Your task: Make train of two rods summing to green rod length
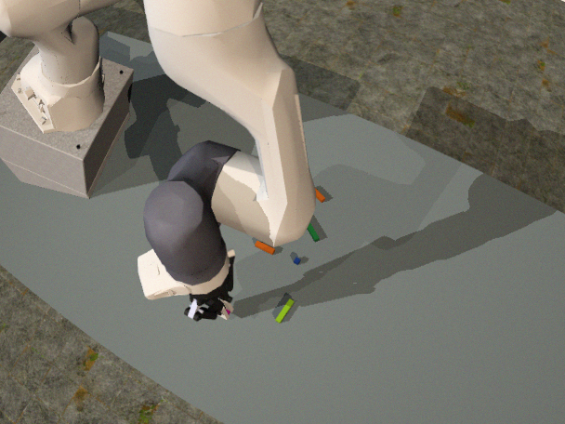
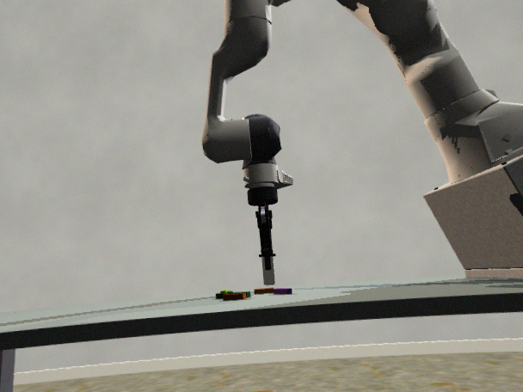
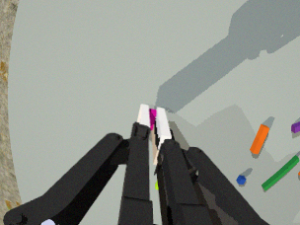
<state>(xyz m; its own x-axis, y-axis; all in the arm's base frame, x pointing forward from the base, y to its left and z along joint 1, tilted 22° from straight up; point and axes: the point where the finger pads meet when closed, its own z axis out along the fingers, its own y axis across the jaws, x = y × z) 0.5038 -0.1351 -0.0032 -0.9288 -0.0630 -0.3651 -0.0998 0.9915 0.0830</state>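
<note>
Now: hand 30 mm above the magenta rod. From my hand the other things lie so: lime rod 90 mm ahead, 70 mm to the left, 40 mm below; purple rod 60 mm behind, 240 mm to the left, 40 mm below; blue rod 60 mm ahead, 170 mm to the left, 40 mm below.
</note>
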